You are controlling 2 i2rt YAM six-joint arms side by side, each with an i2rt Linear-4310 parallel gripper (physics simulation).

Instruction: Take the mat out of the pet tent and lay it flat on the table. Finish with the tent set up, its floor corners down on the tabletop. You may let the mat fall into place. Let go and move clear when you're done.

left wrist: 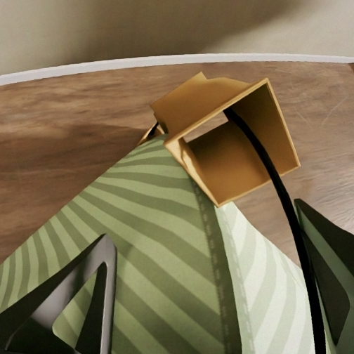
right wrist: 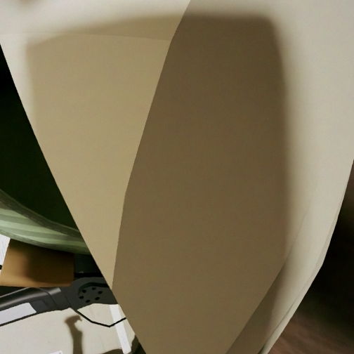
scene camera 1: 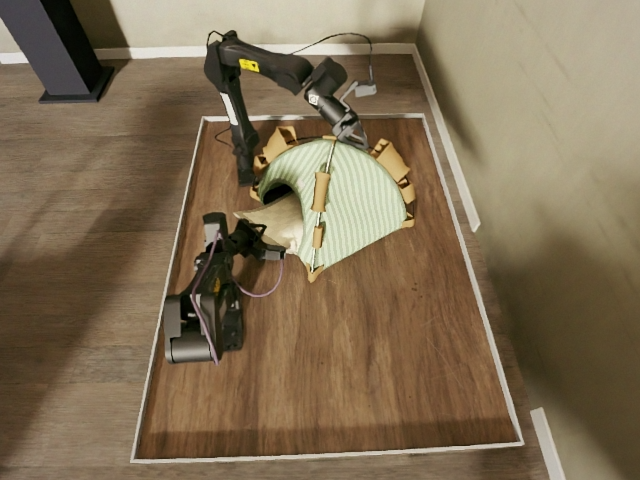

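The green striped pet tent (scene camera 1: 356, 201) (left wrist: 140, 250) (right wrist: 40, 232) stands upright at the table's back, its doorway facing left. The beige mat (scene camera 1: 281, 222) (right wrist: 215, 175) is partly out of the doorway, raised and bent, with its outer edge in the air; its inner part is hidden inside the tent. My right gripper (scene camera 1: 261, 230) is shut on the mat just outside the doorway; the mat hides its fingers in the right wrist view. My left gripper (scene camera 1: 364, 144) (left wrist: 197, 226) is open at the tent's far side near the top, with a black pole passing between its fingers.
Orange sleeves (scene camera 1: 391, 160) (left wrist: 225, 170) stand out along the tent's edge. An orange corner piece (scene camera 1: 313, 272) is at the tent's front on the wooden table (scene camera 1: 361, 361). The left arm's base stands behind the doorway. A wall (scene camera 1: 558, 155) rises beyond the table's right side.
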